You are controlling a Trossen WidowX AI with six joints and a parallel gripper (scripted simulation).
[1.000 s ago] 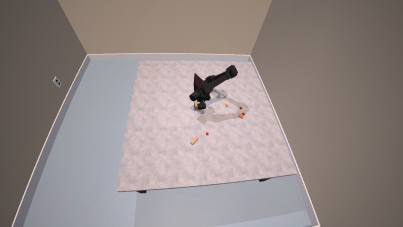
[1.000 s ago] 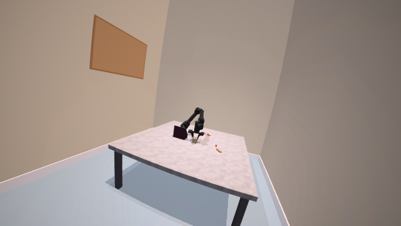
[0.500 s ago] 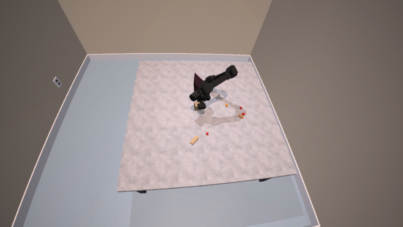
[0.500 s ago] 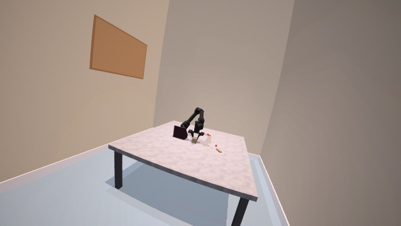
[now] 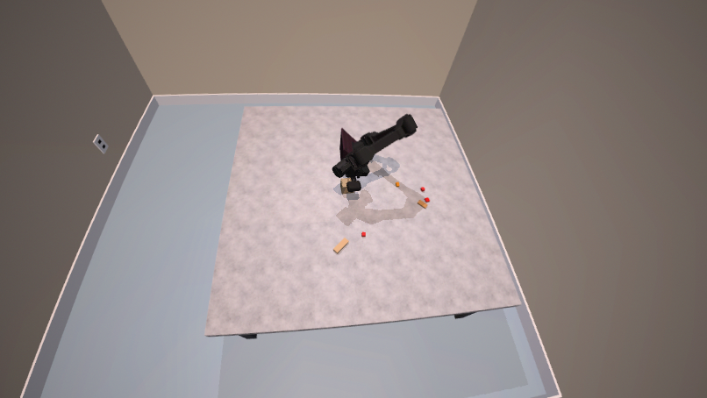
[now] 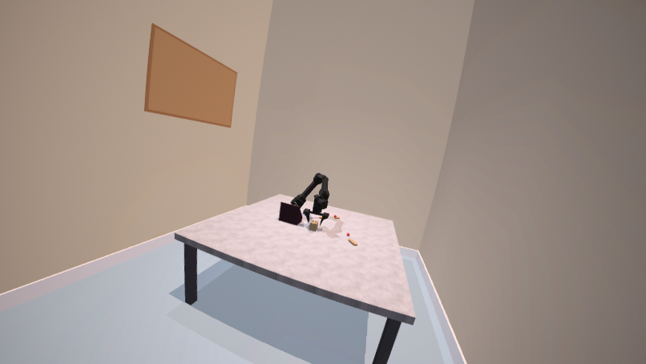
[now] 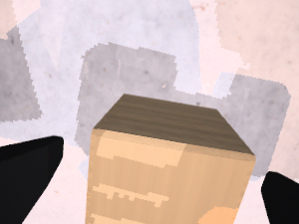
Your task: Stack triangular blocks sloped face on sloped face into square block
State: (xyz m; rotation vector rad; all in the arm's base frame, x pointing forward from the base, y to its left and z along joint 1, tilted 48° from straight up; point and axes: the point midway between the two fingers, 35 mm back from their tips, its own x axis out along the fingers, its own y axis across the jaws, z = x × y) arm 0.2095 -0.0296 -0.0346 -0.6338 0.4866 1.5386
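The tan triangular block is 1 cm above my gripper tip.
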